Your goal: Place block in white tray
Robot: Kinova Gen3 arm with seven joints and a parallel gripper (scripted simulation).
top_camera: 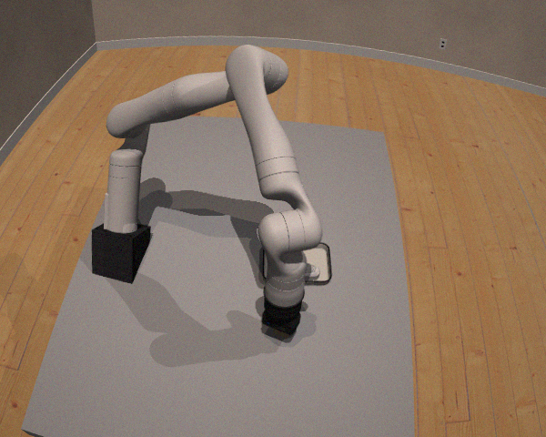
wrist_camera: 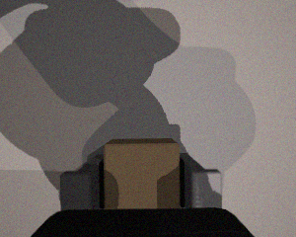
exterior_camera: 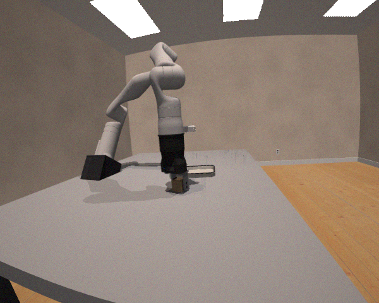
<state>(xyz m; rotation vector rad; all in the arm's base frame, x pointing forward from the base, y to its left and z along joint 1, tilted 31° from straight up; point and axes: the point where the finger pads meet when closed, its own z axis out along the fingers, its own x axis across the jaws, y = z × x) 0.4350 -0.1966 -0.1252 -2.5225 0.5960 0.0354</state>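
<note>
Right now the white tray is 200 mm to the left of my hand, 30 mm ahead of it and 10 mm below it. Also, from my hand: block right at my hand.
</note>
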